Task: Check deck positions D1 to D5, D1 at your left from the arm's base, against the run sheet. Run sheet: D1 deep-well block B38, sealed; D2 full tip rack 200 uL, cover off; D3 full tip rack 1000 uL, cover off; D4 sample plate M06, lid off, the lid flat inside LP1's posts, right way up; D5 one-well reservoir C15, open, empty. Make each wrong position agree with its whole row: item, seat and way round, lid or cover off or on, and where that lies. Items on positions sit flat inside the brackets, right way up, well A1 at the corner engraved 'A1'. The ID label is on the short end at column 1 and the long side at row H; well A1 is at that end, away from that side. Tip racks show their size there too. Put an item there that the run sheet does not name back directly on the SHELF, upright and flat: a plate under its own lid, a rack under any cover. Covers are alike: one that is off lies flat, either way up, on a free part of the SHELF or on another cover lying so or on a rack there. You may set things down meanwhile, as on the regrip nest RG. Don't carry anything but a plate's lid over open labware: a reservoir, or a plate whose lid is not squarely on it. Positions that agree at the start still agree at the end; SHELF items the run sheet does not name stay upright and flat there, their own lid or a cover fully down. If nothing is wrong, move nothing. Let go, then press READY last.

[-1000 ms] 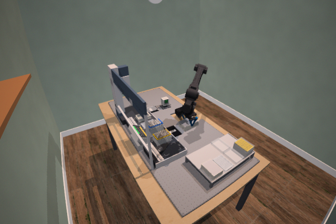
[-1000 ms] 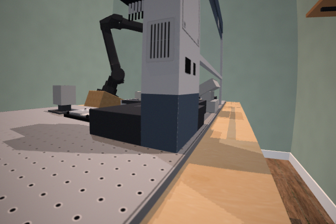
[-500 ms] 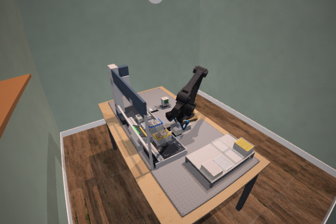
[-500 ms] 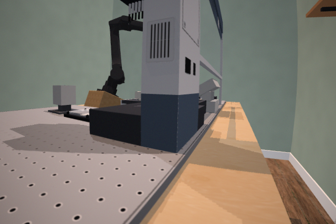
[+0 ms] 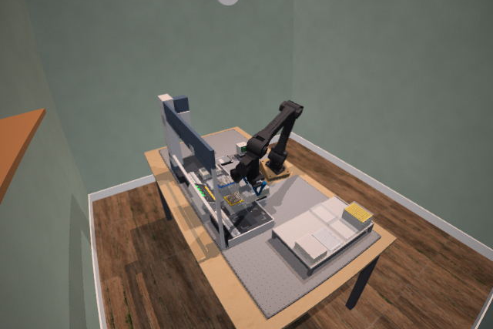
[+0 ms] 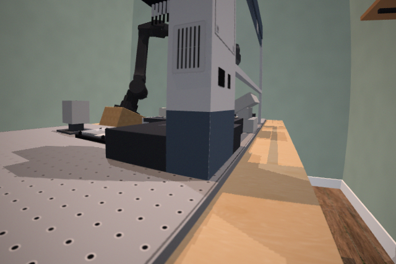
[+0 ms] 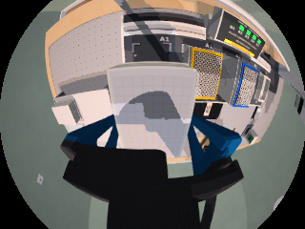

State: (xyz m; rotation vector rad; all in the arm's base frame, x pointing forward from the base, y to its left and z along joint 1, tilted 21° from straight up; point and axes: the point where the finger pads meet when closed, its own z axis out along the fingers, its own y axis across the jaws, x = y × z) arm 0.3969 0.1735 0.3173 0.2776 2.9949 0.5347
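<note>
The yellow-framed tip rack lies 14 cm below my hand, 12 cm to the right of it and 2 cm ahead of it. The rest, counted from my hand: white block: 1 cm below; gantry beam: 32 cm to the right, 28 cm above, 17 cm ahead; blue-framed tip rack: 24 cm to the right, 12 cm below.
</note>
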